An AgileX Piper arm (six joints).
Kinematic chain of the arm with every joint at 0, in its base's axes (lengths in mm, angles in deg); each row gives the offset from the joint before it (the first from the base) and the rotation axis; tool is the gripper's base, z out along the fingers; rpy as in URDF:
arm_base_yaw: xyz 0 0 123 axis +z
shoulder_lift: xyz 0 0 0 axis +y
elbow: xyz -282.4 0 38.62 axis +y
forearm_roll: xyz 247.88 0 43.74 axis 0.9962 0 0.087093
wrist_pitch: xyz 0 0 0 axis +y
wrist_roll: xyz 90.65 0 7.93 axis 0.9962 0 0.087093
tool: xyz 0 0 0 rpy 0 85.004 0
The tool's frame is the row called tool.
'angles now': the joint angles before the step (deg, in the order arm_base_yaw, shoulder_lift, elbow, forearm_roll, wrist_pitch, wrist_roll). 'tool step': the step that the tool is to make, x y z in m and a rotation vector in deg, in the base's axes. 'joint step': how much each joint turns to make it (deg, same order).
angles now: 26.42, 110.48, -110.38, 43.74, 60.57, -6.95
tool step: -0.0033, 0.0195, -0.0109, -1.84, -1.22, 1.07
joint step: 2.95, 1.39, -0.08, -2.47, -2.29, 0.27
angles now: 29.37, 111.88, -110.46, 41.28, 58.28, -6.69
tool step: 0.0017, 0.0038, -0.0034, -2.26, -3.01, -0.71
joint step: 0.95, 0.26, 0.01, -3.55, -2.28, 0.00
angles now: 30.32, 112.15, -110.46, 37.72, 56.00, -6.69
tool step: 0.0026, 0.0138, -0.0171, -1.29, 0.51, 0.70
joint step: 1.54, 2.30, -0.13, -0.87, -1.34, -0.01
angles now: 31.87, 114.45, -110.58, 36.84, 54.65, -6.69
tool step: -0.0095, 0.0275, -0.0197, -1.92, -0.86, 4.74
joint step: 3.64, 2.51, -0.02, -0.52, -1.06, -2.66
